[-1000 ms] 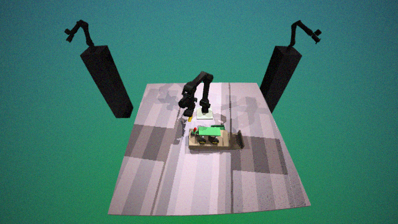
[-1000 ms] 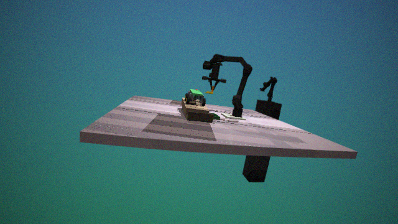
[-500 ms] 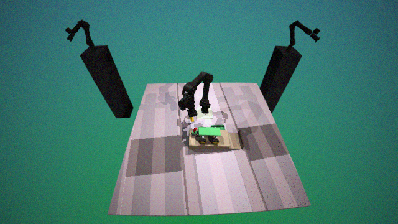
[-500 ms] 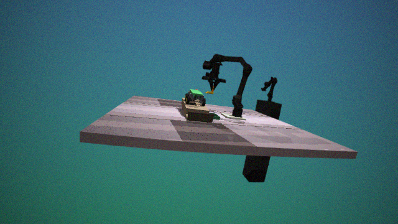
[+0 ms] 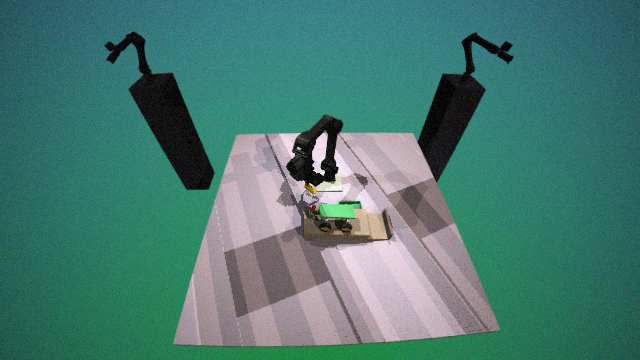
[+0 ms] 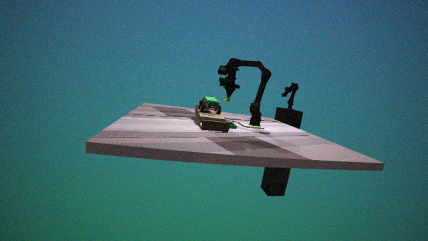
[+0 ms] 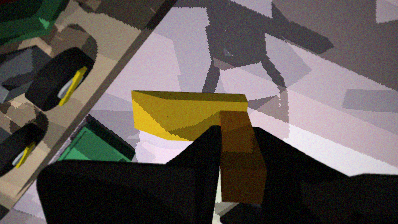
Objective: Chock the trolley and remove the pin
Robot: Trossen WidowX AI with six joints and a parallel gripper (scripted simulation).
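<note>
The yellow chock lies 2 cm ahead of my gripper tip, 1 cm to the left of it and 1 cm below it. Also, from my gripper tip: red-headed stop pin 13 cm ahead, 5 cm below, 2 cm to the left; green-topped trolley 15 cm ahead, 13 cm to the left, 6 cm below; tan ramp 15 cm ahead, 14 cm to the left, 13 cm below.
</note>
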